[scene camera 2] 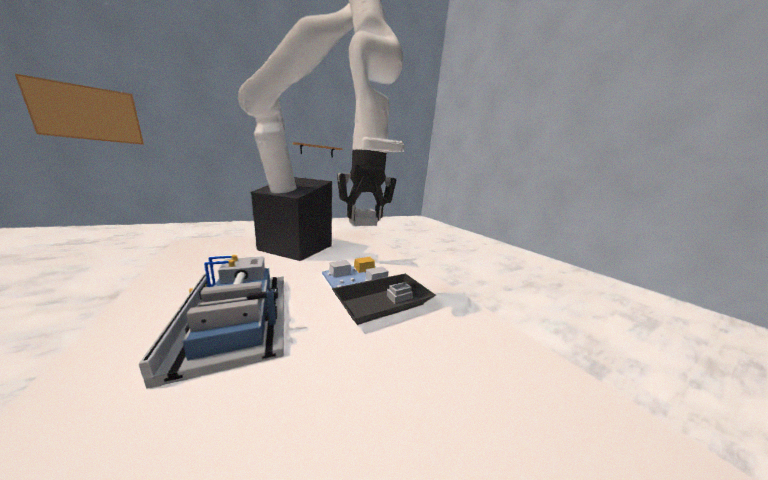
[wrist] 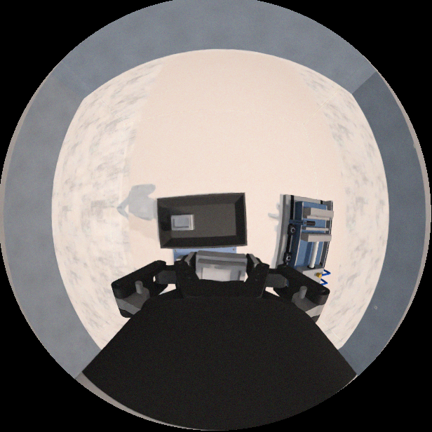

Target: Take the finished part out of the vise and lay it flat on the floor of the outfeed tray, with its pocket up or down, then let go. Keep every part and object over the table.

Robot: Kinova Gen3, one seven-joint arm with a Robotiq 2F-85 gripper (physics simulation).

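Frame: origin at the arm's base, x ahead, y left, z up, level; millimetres.
Seen in the pictures: gripper, fingertip midpoint: (scene camera 2: 364,220); arm's base, origin of the base link: (scene camera 2: 283,189).
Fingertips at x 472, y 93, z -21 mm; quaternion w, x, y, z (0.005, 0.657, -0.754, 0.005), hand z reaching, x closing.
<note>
Offsets run from my fingertips to a thing's top centre. "pt": to the spot under its first point.
My gripper (scene camera 2: 365,215) (wrist: 221,260) is shut on the finished part, a grey block @[dx -13, dy +2, dz +23 mm] (scene camera 2: 364,217) (wrist: 220,265), and holds it high above the table. In the scene view the part hangs above and behind the outfeed tray, over the area of the blue plate. The dark outfeed tray (scene camera 2: 373,308) (wrist: 201,244) stands on the table; one grey part @[dx +42, dy +100, dz -181 mm] (scene camera 2: 400,292) (wrist: 182,222) with a pocket on top sits inside it, at its left end in the wrist view. The vise @[dx -72, dy -275, dz -128 mm] (scene camera 2: 225,315) (wrist: 317,238) stands apart from the tray, with no part seen in its jaws.
A blue plate @[pt dx -144, dy -30, dz -219 mm] (scene camera 2: 330,279) behind the tray bears several grey blocks and a yellow block @[dx -167, dy +103, dz -184 mm] (scene camera 2: 364,264). The black robot base (scene camera 2: 291,220) stands farther back. Blue bent tubes @[pt dx -159, dy -322, dz -138 mm] (scene camera 2: 208,270) (wrist: 325,273) rise at the vise's rear end.
</note>
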